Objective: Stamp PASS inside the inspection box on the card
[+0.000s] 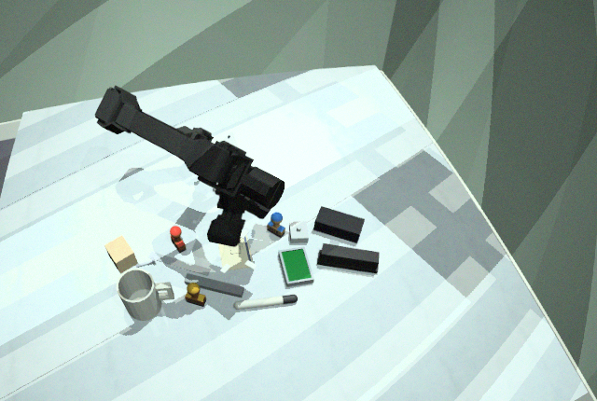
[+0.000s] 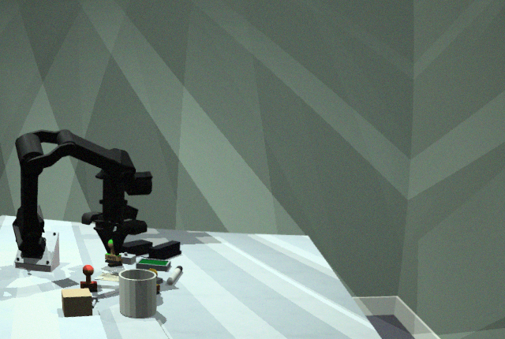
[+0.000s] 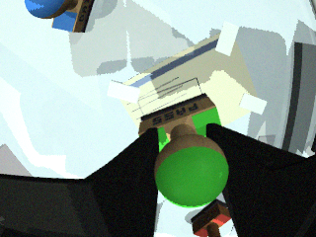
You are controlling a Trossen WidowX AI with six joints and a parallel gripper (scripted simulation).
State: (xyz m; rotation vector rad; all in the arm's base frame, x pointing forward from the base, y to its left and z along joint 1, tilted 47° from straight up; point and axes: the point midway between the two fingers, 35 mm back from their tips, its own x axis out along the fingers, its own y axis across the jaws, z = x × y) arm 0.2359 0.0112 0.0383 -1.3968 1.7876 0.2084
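My gripper tip is now 1 cm short of the cream card, 1 cm to the left of it and 6 cm above it. Also, from my gripper tip: grey bar (9 cm ahead, 8 cm to the right, 6 cm below); then blue-knobbed stamp (1 cm behind, 10 cm to the left, 4 cm below); then green-knobbed PASS stamp (right at my gripper tip).
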